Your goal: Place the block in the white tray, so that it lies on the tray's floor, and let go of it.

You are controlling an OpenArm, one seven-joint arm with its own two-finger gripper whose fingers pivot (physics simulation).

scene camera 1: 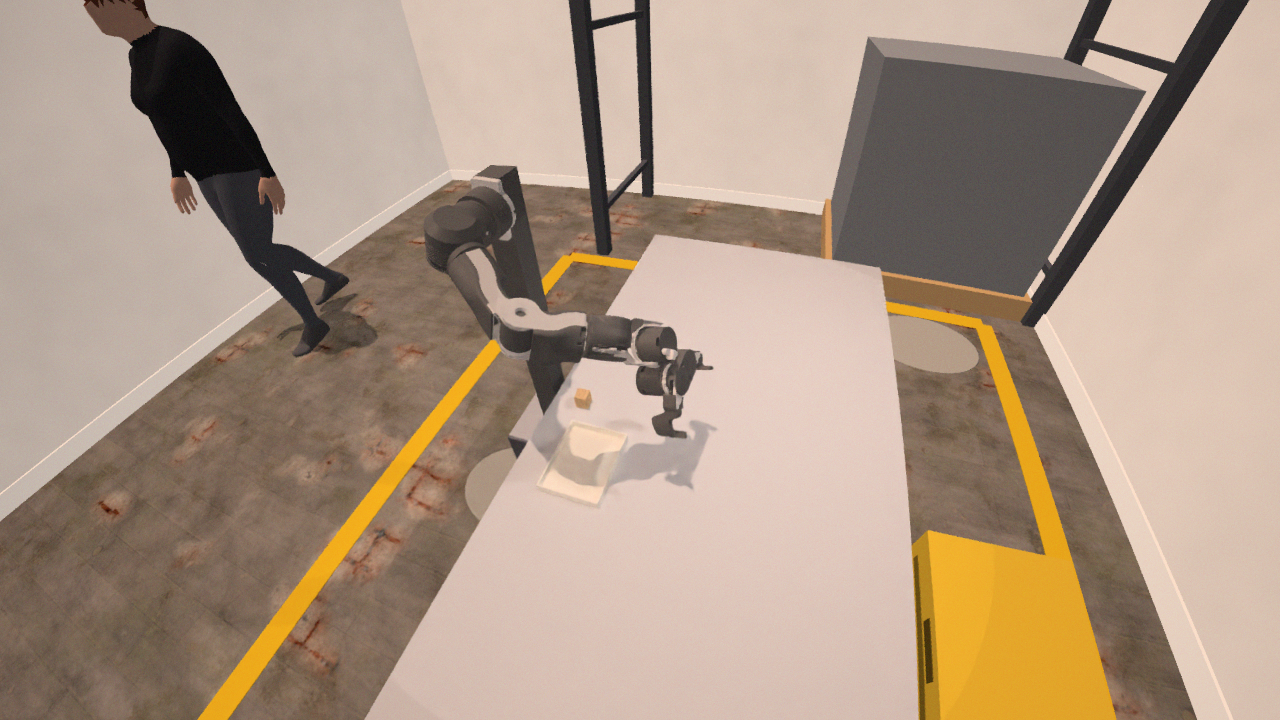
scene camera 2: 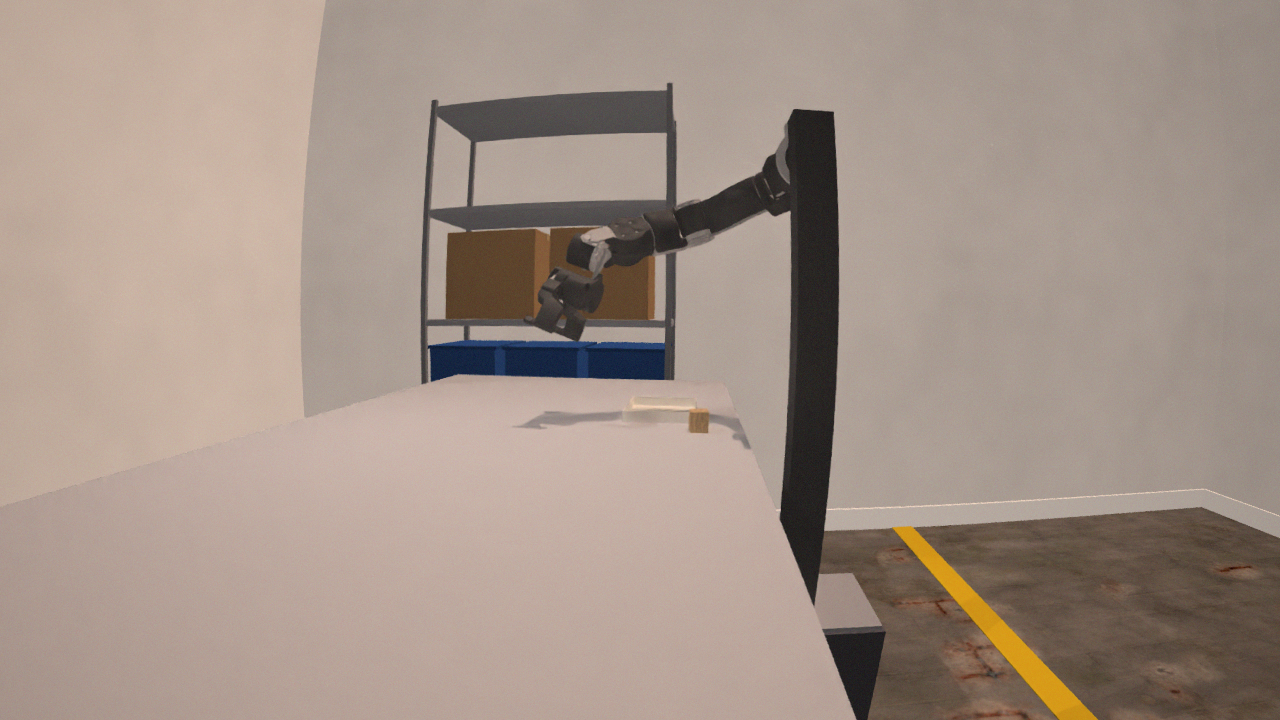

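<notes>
A small light-brown block [scene camera 1: 583,398] [scene camera 2: 698,420] rests on the table beside the white tray, near the arm's post. The shallow white tray [scene camera 1: 586,488] [scene camera 2: 653,416] lies flat on the table; the arm's shadow falls across it in scene camera 1, and the block stands outside it. My gripper [scene camera 1: 696,400] [scene camera 2: 553,331] is open with nothing between its fingers. It hangs above the table, well clear of the block and the tray, farther from the post than both.
The arm's dark post [scene camera 1: 519,255] [scene camera 2: 812,313] stands at the edge of the table [scene camera 1: 760,582] [scene camera 2: 447,537]. A yellow cabinet [scene camera 1: 1020,626] stands beside the table. A person [scene camera 1: 196,107] is on the floor beyond the post's side. A shelf rack [scene camera 2: 554,111] stands behind the table.
</notes>
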